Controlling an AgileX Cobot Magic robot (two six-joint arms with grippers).
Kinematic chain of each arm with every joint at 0, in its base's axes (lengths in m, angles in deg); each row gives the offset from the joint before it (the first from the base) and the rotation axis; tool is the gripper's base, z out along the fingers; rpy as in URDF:
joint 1: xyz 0 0 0.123 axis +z
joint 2: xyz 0 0 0 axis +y
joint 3: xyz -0.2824 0 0.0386 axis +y
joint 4: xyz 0.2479 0 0.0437 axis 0.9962 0 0.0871
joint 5: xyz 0 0 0 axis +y
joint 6: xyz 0.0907 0 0.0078 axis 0.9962 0 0.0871
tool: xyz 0 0 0 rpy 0 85 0
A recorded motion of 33 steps. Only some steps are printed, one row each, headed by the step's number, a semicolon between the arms.
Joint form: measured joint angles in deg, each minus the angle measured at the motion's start. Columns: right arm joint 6, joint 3, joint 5, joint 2, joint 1, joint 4; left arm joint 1, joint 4, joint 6, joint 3, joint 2, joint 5.
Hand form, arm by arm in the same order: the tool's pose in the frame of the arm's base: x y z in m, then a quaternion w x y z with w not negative. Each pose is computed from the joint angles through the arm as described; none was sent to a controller.
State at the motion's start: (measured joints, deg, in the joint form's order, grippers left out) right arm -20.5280 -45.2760 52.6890 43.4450 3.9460 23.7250; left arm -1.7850 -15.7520 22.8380 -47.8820 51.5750 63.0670
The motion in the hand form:
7: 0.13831 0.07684 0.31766 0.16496 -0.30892 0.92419 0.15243; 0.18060 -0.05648 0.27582 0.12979 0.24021 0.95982 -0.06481
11: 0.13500 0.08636 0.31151 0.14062 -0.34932 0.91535 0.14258; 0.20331 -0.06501 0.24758 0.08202 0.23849 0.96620 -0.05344
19: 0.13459 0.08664 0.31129 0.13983 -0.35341 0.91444 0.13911; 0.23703 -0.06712 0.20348 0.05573 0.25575 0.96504 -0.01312
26: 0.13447 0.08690 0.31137 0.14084 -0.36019 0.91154 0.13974; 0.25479 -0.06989 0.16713 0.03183 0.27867 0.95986 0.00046
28: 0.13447 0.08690 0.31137 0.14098 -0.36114 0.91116 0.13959; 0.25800 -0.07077 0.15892 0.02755 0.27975 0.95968 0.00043
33: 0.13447 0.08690 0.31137 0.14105 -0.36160 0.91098 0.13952; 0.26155 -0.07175 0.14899 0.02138 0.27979 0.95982 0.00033
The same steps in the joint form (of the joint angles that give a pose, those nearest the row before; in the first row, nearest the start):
7: -0.23 -5.64 17.89 12.87 15.43 -5.69; -12.01 7.40 -5.68 0.17 13.51 -0.17
11: -0.23 -5.27 18.57 14.05 20.03 -7.53; -13.44 8.96 -7.42 0.18 21.73 -3.08
19: -0.23 -5.27 18.63 14.05 20.42 -7.99; -13.49 13.90 -7.36 0.18 33.02 -11.34
26: -1.13 -5.26 18.63 14.05 20.42 -7.79; -13.55 15.75 -5.80 0.18 41.33 -16.91
28: -1.25 -5.27 18.63 14.05 20.42 -7.79; -13.55 15.75 -5.67 0.18 43.12 -18.22
33: -1.31 -5.27 18.63 14.05 20.42 -7.79; -13.56 15.75 -5.68 0.11 45.30 -19.63

